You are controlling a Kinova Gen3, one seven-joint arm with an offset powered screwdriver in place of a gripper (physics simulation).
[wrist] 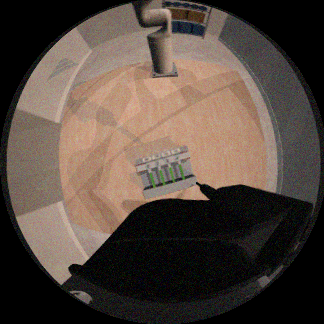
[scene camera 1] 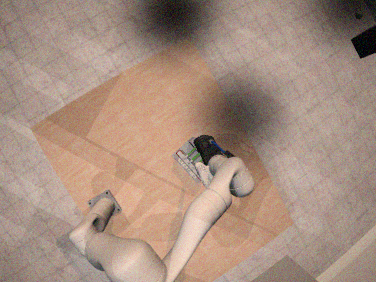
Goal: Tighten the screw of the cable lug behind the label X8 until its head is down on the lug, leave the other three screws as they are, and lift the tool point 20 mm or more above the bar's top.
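Observation:
The grey terminal unit lies on the wooden surface, with green-marked cables side by side on it. A row of pale labels runs along its far edge in the wrist view; their lettering, X8 included, is too small to read. The screws and lugs are too small to judge how high any head stands. My black screwdriver covers part of the unit in the scene view. In the wrist view its thin tip appears just off the unit's right end, beside the grey strip; its height is unclear. It has no fingers.
The arm's base plate is fixed on the wooden surface. A shelf rack with blue and brown bins stands beyond the base in the wrist view. A black box lies at the scene view's upper right.

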